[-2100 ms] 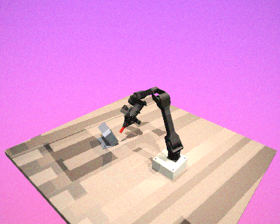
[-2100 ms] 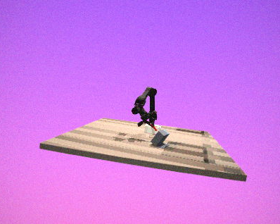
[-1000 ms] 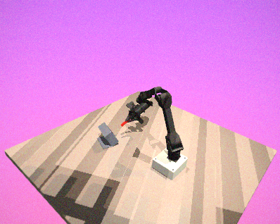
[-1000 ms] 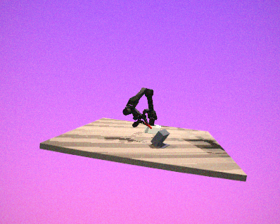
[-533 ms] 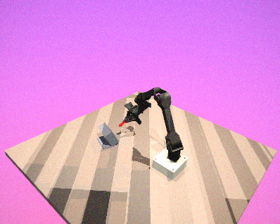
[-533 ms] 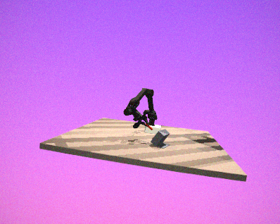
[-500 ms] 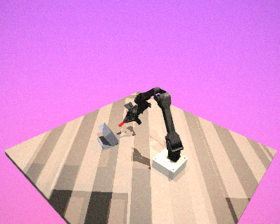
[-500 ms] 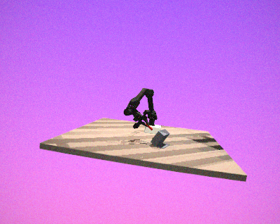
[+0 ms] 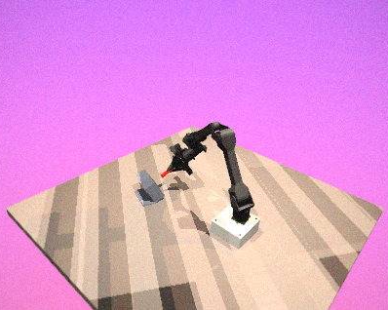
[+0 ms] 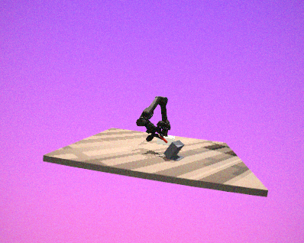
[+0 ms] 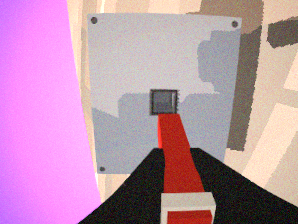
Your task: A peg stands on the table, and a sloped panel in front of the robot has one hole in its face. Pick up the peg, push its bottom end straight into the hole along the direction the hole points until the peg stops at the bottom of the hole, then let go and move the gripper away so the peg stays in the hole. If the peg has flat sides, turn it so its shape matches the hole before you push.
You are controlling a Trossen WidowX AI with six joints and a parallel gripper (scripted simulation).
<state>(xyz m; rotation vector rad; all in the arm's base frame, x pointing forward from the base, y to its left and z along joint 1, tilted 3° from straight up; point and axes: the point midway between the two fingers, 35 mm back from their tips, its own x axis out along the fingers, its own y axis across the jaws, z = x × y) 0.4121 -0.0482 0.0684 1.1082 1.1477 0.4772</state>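
Right now my gripper tip is 4 cm short of the grey sloped panel, 9 cm to the right of it and 6 cm above it. Also, from my gripper tip: red square peg (1 cm behind, 1 cm to the right, 1 cm above).
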